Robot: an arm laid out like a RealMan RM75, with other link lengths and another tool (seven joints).
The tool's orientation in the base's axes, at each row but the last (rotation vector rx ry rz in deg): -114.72, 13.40, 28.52; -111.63, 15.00, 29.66; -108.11, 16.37, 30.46; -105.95, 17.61, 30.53; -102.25, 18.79, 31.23; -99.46, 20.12, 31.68; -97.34, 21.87, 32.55; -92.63, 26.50, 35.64; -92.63, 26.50, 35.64; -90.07, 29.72, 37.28
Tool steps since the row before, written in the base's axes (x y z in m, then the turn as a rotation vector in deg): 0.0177, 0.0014, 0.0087, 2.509, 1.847, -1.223; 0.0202, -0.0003, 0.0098, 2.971, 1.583, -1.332; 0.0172, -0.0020, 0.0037, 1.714, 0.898, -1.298; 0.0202, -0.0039, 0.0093, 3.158, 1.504, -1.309; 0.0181, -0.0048, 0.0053, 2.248, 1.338, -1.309; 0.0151, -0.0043, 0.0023, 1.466, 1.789, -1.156; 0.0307, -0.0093, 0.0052, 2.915, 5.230, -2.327; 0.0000, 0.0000, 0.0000, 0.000, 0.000, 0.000; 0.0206, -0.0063, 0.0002, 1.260, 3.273, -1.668; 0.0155, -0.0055, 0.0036, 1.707, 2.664, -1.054
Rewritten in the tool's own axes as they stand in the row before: 0.0121, -0.0142, -0.0066, 2.877, -0.808, 1.507; 0.0132, -0.0160, -0.0085, 3.323, -0.796, 1.196; 0.0130, -0.0098, -0.0068, 2.176, -0.020, 0.834; 0.0126, -0.0156, -0.0104, 3.458, -0.876, 1.105; 0.0124, -0.0119, -0.0092, 2.674, -0.386, 1.122; 0.0112, -0.0086, -0.0072, 1.961, -0.217, 1.672; 0.0219, -0.0190, -0.0147, 4.009, -0.749, 4.963; 0.0000, 0.0000, 0.0000, 0.000, 0.000, 0.000; 0.0154, -0.0121, -0.0089, 2.208, 0.046, 3.195; 0.0087, -0.0124, -0.0072, 2.093, -0.642, 2.515
